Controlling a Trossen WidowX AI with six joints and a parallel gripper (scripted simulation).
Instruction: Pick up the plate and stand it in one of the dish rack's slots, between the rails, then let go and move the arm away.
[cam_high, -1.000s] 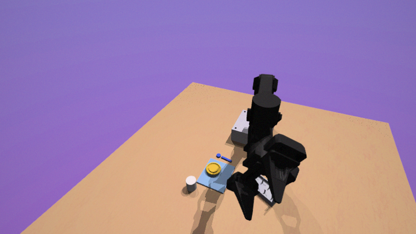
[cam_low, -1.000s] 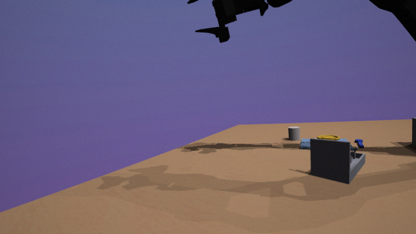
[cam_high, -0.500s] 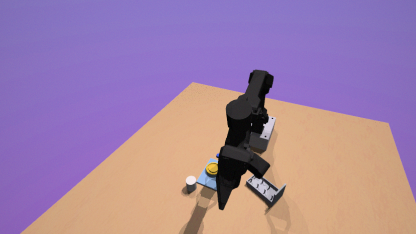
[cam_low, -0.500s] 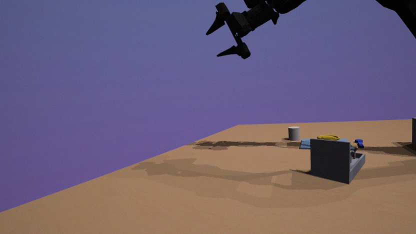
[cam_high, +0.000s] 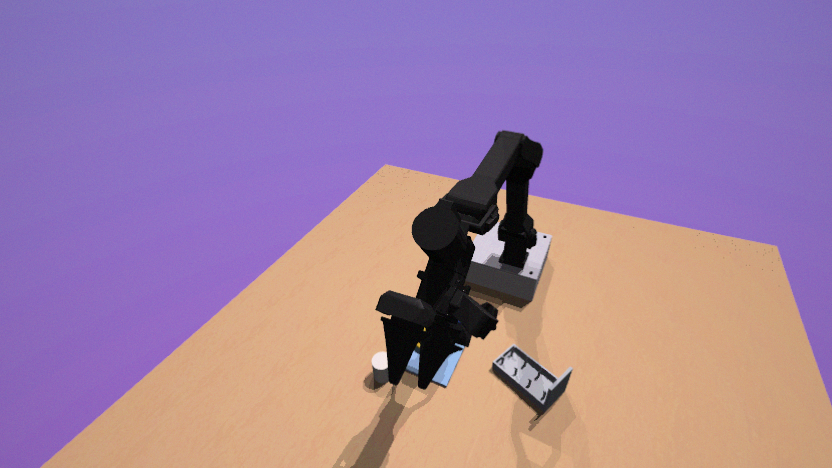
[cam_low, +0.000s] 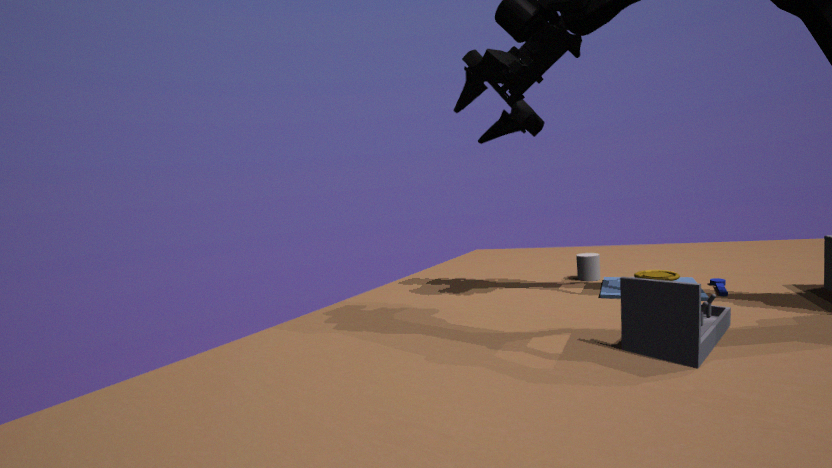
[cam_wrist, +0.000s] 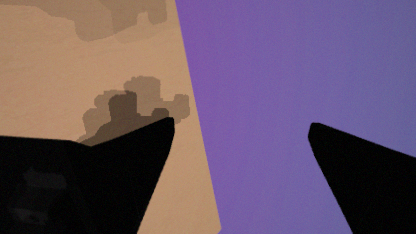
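The yellow plate lies 30 cm below my gripper tip, 29 cm behind it and 11 cm to the right of it. The rest, counted from my gripper tip: light blue mat: 31 cm below, 27 cm behind, 9 cm to the right; white cylinder: 29 cm below, 17 cm behind, 16 cm to the right; grey dish rack: 29 cm below, 29 cm behind, 13 cm to the left.
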